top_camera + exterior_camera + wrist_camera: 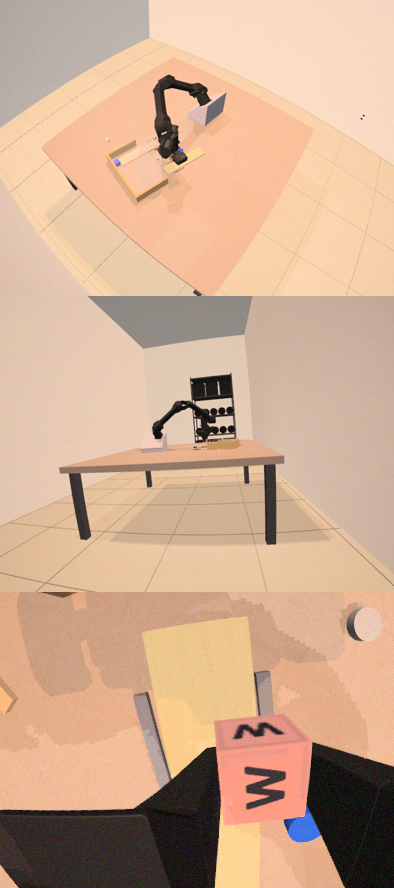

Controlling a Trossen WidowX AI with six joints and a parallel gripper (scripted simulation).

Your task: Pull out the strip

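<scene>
Right now the blue disc is 90 mm behind my gripper tip, 30 mm to the right of it and 40 mm below it. Also, from my gripper tip: strip: 90 mm ahead, 190 mm to the right, 40 mm below; grey ball: 40 mm ahead, 80 mm to the right, 40 mm below; white cube: 170 mm ahead, 380 mm to the right, 40 mm below.
</scene>
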